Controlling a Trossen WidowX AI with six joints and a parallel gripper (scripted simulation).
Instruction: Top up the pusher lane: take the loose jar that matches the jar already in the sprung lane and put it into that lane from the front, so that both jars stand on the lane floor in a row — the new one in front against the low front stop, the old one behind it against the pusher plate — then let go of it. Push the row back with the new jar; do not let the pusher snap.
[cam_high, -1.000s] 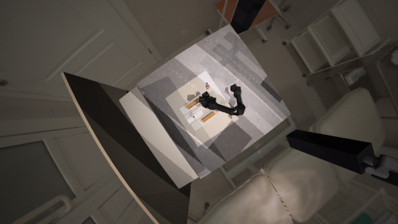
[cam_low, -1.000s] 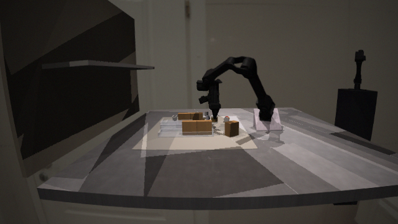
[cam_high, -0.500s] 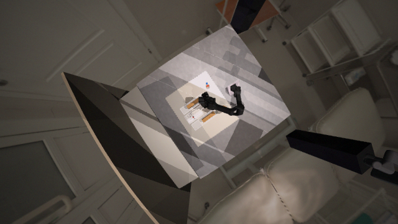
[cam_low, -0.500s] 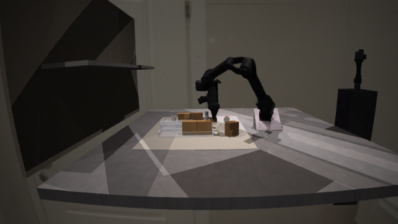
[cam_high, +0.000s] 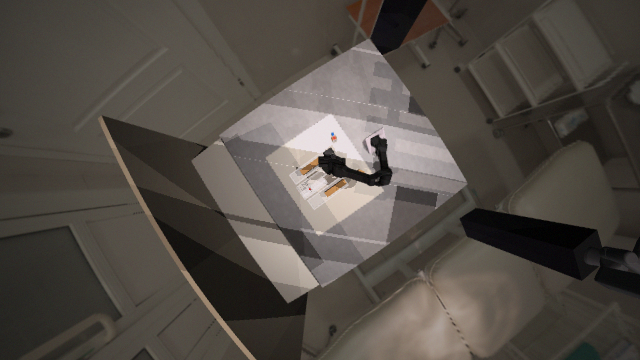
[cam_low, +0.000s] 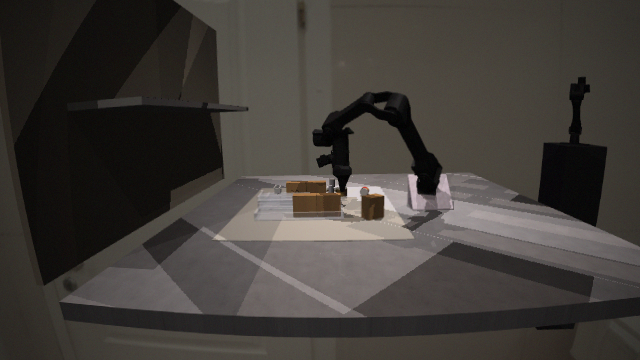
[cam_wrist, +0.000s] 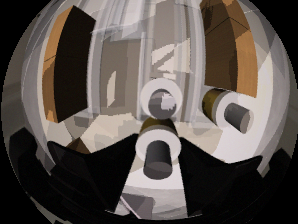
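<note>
Now: gripper tip 40 mm short of the jar, 70 mm to the left of it and 10 mm above it. The rest, counted from my gripper tip: clear lane rack (170 mm ahead, 50 mm to the left, 40 mm below); then brown block (110 mm behind, 140 mm to the left, 20 mm below).
</note>
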